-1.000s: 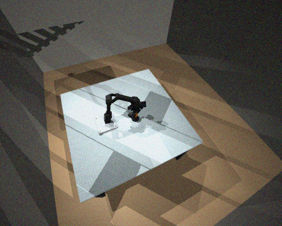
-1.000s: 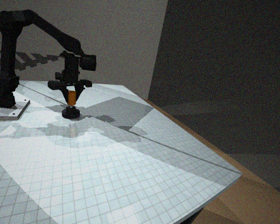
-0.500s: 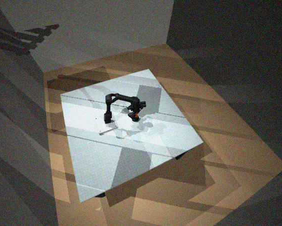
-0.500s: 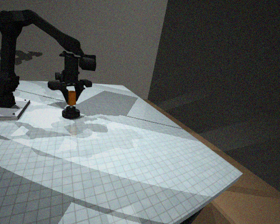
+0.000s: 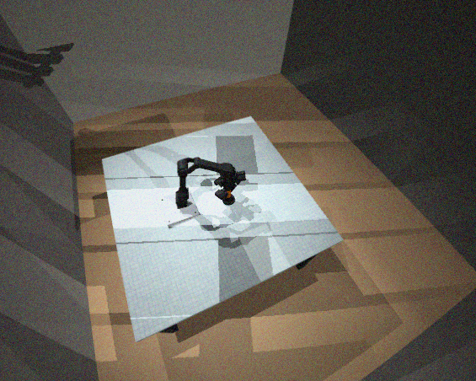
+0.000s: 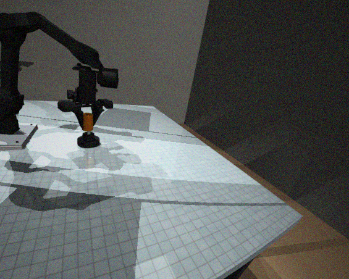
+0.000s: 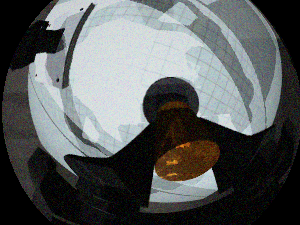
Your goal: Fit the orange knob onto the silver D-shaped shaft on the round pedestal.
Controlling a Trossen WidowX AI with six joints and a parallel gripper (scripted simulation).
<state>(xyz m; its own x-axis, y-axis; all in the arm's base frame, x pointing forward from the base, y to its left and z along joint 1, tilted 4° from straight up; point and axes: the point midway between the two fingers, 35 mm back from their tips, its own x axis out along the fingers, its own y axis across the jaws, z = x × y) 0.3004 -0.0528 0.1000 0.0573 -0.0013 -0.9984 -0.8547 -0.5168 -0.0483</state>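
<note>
My gripper tip is 30 mm below the orange knob. From my gripper tip the other things lie so: dark round pedestal: 40 mm below.
</note>
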